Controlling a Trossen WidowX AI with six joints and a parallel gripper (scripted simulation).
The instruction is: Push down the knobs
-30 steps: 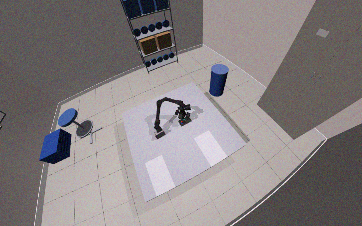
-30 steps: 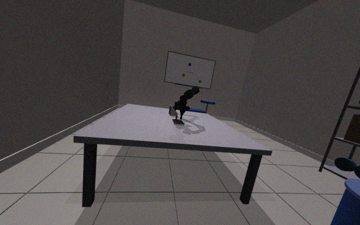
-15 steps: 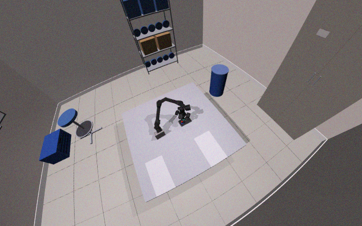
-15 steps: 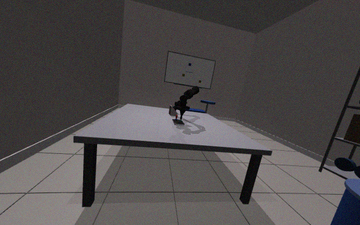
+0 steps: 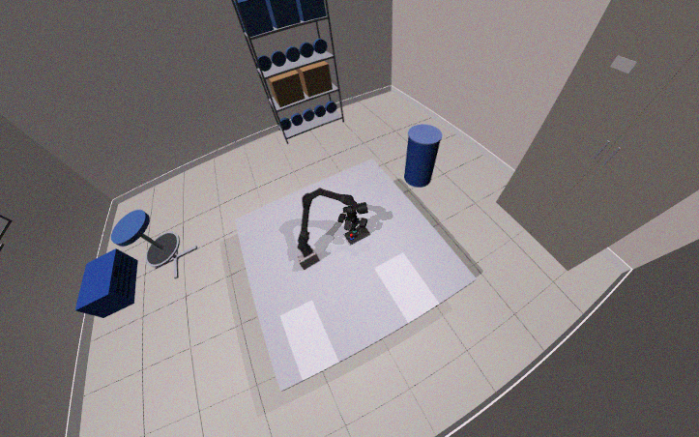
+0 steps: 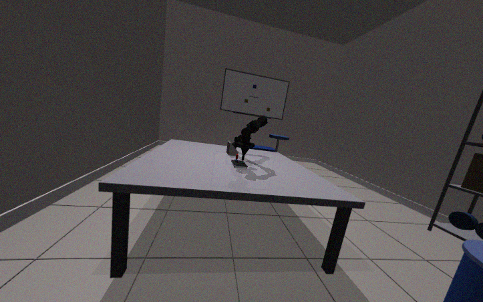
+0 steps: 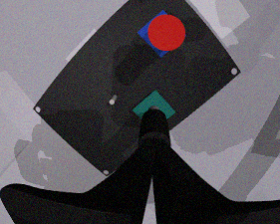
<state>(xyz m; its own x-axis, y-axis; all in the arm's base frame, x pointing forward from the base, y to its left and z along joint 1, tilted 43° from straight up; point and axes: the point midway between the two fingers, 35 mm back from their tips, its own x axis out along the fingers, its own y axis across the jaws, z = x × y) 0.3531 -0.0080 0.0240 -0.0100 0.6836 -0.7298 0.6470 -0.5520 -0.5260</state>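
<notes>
Now: gripper tip 10 mm above the black knob. From my gripper tip the other things lie so: red knob 40 mm to the right, 40 mm behind, 20 mm below; then teal potentiometer 30 mm below.
</notes>
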